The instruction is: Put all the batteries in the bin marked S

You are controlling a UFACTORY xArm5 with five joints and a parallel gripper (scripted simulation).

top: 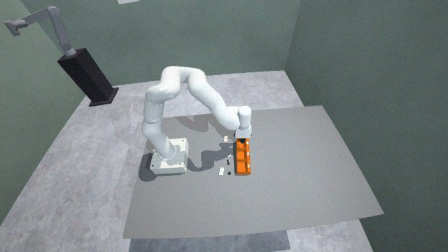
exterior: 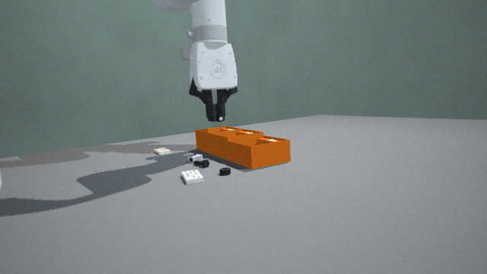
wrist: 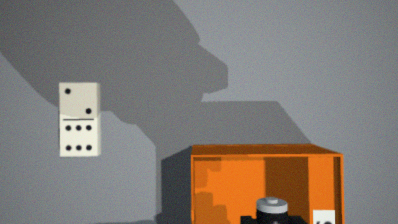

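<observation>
Now: hand 8 cm to the left of the orange compartment, 7 cm above it and 1 cm past it. Round my hand: black battery: 1 cm below; then silver-white piece: 10 cm behind, 8 cm below, 7 cm to the right; then cream domino: 11 cm behind, 8 cm to the left, 8 cm below.
</observation>
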